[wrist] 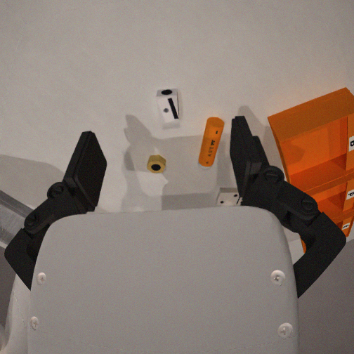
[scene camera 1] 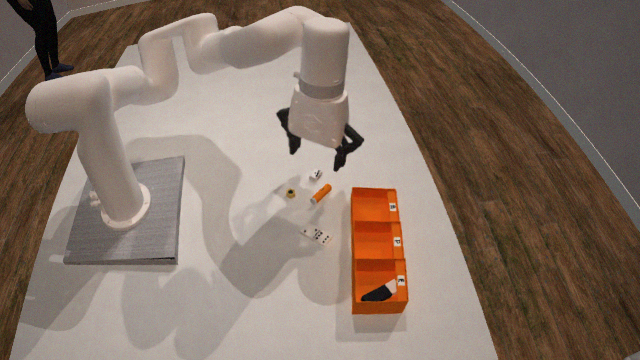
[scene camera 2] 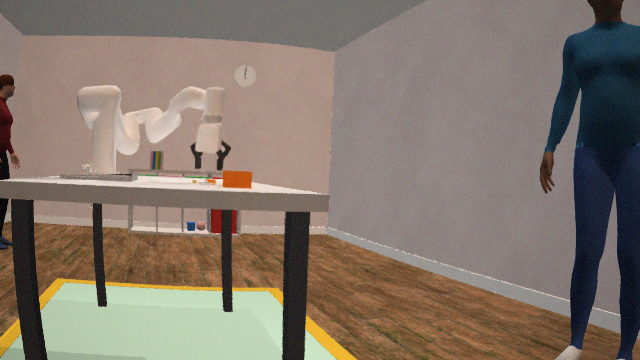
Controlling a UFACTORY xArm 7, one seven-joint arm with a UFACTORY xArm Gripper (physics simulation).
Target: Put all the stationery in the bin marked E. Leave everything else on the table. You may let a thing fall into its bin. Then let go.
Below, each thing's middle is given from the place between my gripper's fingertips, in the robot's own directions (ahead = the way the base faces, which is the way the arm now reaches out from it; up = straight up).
My gripper is now 40 mm above the pencil sharpener (wrist: 167,100). Also, from my hand: orange battery (wrist: 212,133) 50 mm to the right, 40 mm below, 10 mm ahead; then orange three-part bin (scene camera 1: 377,249) 190 mm to the right, 90 mm ahead, 20 mm below.
